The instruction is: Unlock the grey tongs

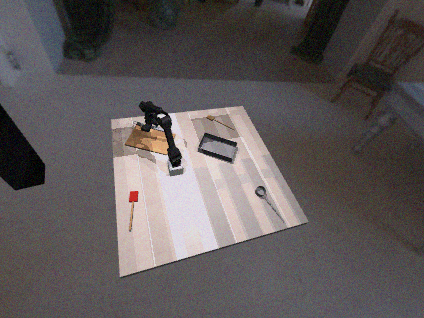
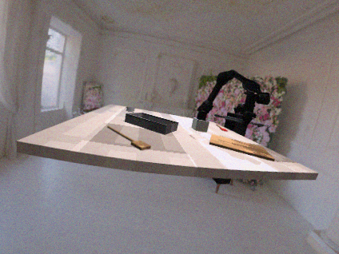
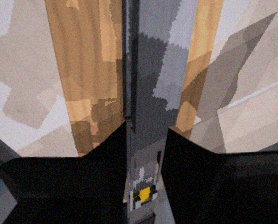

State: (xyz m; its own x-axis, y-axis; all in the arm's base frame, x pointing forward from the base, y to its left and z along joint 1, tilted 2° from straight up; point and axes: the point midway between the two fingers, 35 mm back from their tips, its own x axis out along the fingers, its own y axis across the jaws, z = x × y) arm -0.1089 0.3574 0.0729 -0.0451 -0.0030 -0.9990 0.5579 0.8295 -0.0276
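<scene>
Now: the wooden board 12 cm below my gripper tip. Round my gripper tip: grey roasting tin (52 cm ahead, 26 cm to the right, 10 cm below).
</scene>
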